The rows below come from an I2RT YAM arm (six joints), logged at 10 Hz.
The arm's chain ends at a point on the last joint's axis. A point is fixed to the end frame.
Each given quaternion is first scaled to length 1.
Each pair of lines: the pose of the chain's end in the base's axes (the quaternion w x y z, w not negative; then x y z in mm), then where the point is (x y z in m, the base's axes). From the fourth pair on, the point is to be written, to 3 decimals.
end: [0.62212 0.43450 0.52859 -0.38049 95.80 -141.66 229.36]
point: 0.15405 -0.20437 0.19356
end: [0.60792 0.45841 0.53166 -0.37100 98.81 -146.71 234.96]
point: 0.15599 -0.20864 0.19620
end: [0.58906 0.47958 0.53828 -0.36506 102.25 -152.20 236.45]
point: 0.15772 -0.21323 0.19396
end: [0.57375 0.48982 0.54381 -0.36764 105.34 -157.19 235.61]
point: 0.159 -0.218 0.190
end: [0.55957 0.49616 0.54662 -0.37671 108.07 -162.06 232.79]
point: 0.159 -0.224 0.186
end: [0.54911 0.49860 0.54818 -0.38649 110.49 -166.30 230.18]
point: 0.159 -0.229 0.182
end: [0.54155 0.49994 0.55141 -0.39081 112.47 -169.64 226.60]
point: 0.160 -0.232 0.177
